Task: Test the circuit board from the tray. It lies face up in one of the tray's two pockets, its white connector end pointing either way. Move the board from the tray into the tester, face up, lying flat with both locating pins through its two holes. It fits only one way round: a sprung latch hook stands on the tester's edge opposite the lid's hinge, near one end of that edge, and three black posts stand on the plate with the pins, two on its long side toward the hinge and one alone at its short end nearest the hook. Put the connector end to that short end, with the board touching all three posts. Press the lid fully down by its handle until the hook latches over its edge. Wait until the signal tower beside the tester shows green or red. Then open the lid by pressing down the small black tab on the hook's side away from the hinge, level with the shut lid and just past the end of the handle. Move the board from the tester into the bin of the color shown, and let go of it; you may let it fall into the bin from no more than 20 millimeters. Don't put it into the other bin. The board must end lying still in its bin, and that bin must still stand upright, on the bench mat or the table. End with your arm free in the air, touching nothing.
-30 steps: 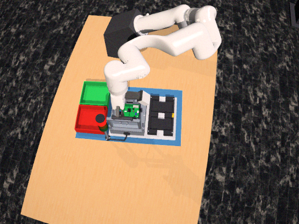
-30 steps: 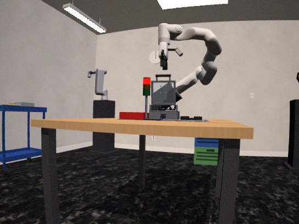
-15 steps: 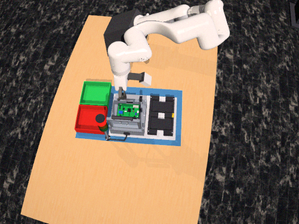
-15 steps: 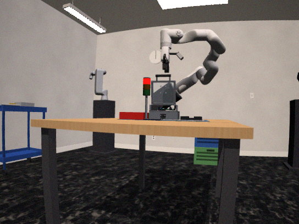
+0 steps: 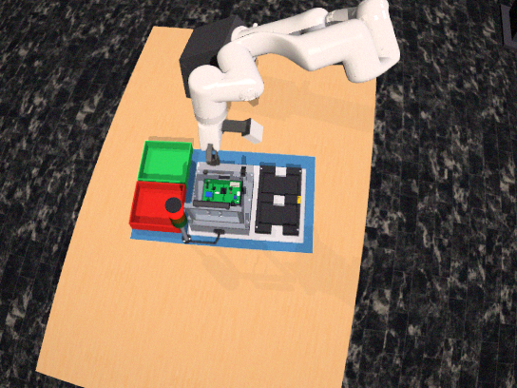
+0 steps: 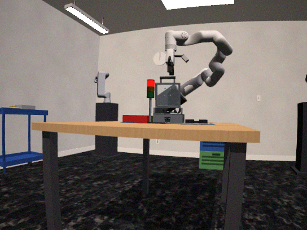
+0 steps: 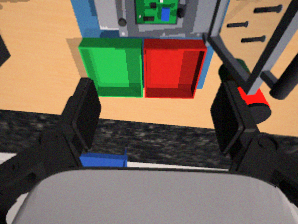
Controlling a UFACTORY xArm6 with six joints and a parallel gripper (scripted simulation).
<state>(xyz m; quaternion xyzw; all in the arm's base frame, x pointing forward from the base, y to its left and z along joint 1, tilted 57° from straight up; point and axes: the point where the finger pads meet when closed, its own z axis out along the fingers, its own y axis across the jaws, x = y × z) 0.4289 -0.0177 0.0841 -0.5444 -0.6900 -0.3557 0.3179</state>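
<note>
My hand is 26 cm above the tester plate and 1 cm to the right of it. From my hand the other things lie so: tester lid: 15 cm below, 11 cm ahead, 2 cm to the left; then black tab: 24 cm below, 7 cm behind, 4 cm to the left; then red bin: 32 cm below, 19 cm to the right, 9 cm ahead.
</note>
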